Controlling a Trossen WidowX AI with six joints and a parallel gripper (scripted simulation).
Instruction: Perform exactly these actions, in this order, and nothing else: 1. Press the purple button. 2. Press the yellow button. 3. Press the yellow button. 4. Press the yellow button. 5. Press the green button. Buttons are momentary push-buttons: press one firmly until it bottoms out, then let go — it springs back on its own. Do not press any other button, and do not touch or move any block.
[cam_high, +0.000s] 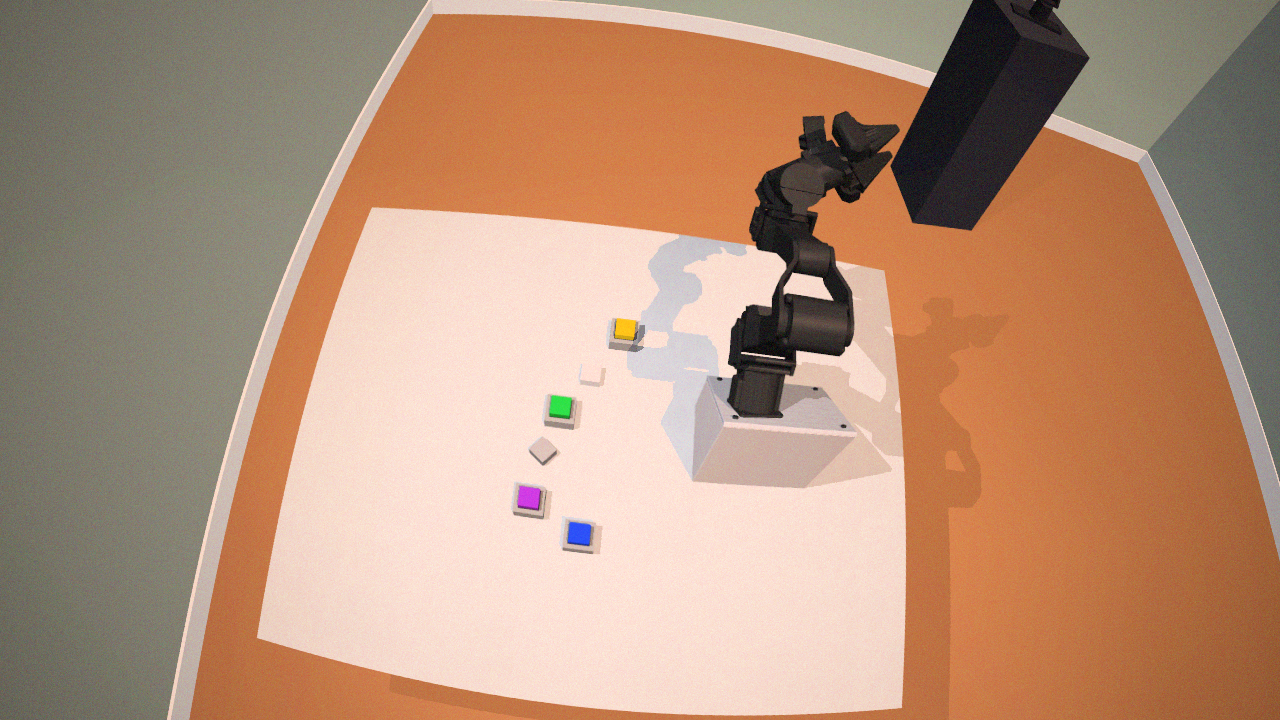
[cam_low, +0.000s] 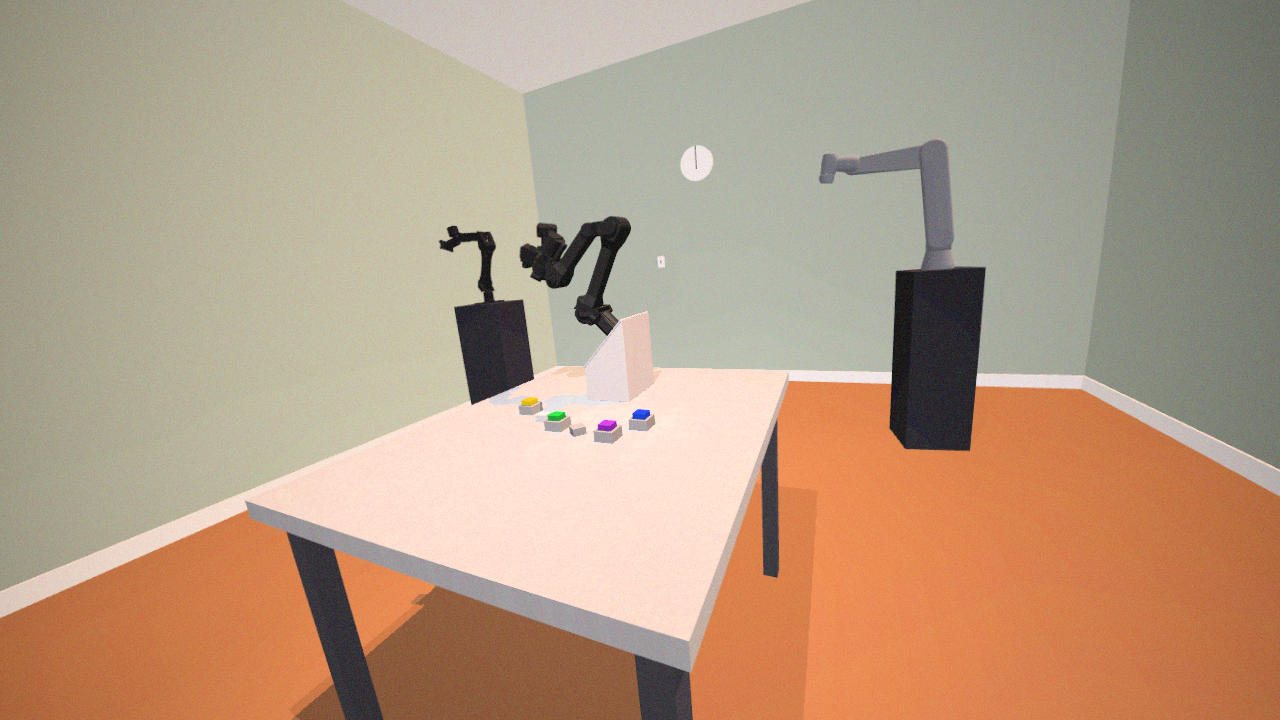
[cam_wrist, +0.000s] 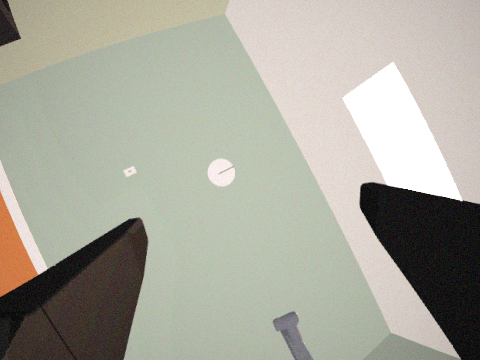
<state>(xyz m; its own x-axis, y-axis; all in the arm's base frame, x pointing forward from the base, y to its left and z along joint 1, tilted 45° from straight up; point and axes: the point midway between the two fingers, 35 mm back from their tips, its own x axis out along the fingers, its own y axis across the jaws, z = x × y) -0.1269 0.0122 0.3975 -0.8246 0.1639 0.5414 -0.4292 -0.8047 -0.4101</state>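
Right now the purple button is 51 cm ahead of my gripper tip, 45 cm below it and 35 cm to the left of it. The rest, counted from my gripper tip: green button (46 cm ahead, 45 cm below, 20 cm to the left); white block (48 cm below, 41 cm ahead, 13 cm to the left); yellow button (45 cm below, 35 cm ahead, 5 cm to the left).
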